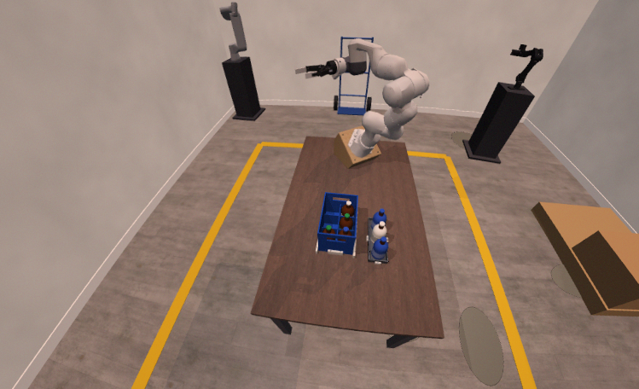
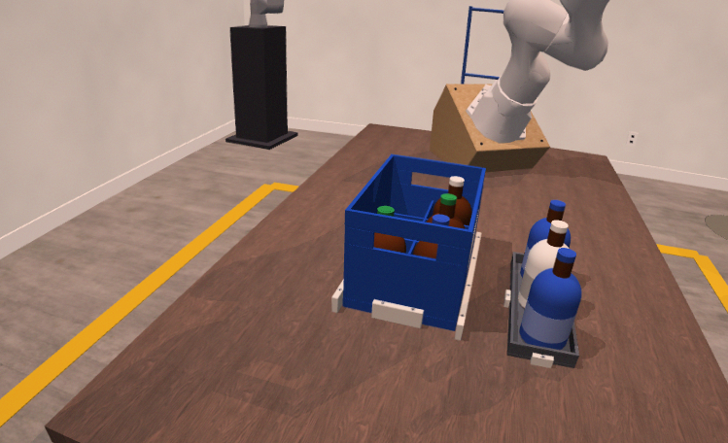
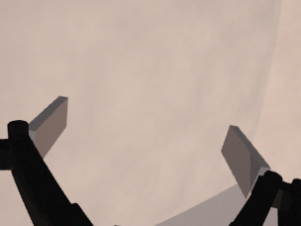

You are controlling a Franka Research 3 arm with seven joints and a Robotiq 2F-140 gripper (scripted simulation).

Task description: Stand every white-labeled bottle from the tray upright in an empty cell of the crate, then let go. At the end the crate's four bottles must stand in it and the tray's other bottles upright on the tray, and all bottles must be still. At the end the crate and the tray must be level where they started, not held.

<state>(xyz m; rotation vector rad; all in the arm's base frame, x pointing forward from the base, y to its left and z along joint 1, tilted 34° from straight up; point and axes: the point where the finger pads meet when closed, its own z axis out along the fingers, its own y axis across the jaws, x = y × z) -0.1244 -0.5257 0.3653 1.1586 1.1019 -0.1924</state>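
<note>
The white-labeled bottle is 51 cm ahead of my hand, 55 cm to the left of it and 59 cm below it. Round my hand: blue-labeled bottle (60 cm ahead, 56 cm to the left, 59 cm below); blue crate (51 cm ahead, 33 cm to the left, 59 cm below).
</note>
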